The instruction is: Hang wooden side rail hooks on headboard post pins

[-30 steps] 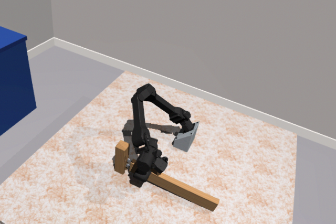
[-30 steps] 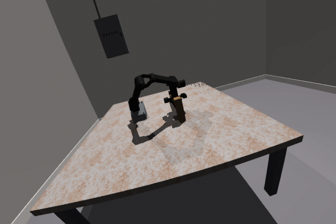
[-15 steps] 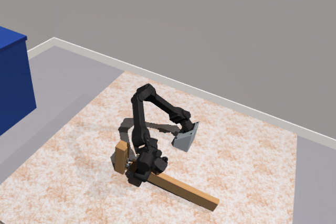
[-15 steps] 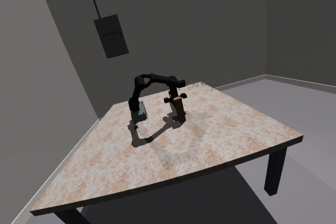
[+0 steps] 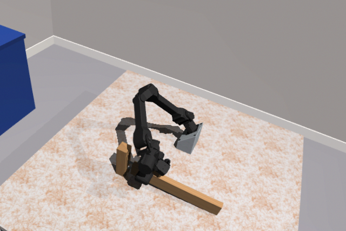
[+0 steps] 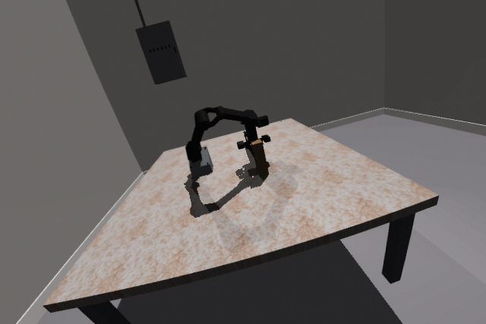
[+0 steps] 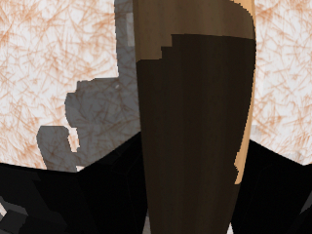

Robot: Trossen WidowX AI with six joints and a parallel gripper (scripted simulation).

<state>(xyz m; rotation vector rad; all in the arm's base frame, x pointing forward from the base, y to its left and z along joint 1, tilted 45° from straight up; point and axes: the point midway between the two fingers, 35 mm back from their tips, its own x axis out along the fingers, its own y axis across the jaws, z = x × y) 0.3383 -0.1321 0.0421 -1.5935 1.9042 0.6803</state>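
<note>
Now: gripper tip 10 mm past the headboard post, 130 mm to the left of it and 40 mm below it.
</note>
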